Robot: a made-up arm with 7 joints. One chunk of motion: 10 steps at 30 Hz.
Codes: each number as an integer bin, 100 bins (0 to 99) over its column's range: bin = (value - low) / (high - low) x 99, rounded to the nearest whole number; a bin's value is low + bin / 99 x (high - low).
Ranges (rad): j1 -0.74..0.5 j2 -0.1..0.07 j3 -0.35..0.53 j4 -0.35..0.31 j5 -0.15..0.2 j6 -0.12..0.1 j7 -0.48..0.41
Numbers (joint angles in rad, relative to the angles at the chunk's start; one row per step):
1: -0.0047 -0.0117 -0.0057 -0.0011 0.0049 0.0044 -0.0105
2: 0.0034 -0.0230 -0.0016 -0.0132 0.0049 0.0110 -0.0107
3: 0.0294 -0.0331 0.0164 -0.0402 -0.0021 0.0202 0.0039
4: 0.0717 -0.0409 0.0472 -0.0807 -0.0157 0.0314 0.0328
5: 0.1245 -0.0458 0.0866 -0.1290 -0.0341 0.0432 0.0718
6: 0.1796 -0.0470 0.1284 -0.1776 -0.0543 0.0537 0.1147
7: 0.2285 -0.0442 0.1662 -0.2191 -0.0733 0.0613 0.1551
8: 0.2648 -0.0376 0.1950 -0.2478 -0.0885 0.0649 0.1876
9: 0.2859 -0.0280 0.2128 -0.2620 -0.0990 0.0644 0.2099
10: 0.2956 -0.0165 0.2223 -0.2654 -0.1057 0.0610 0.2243
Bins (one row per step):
1: 59 51 39 52 44 56 52
2: 59 45 39 51 44 59 52
3: 61 39 41 46 42 63 54
4: 65 34 45 40 38 68 57
5: 69 32 49 33 33 73 61
6: 73 31 54 26 27 78 66
7: 77 32 58 20 22 82 71
8: 80 36 61 15 17 83 74
9: 82 42 63 13 14 83 77
10: 83 49 64 13 13 81 78

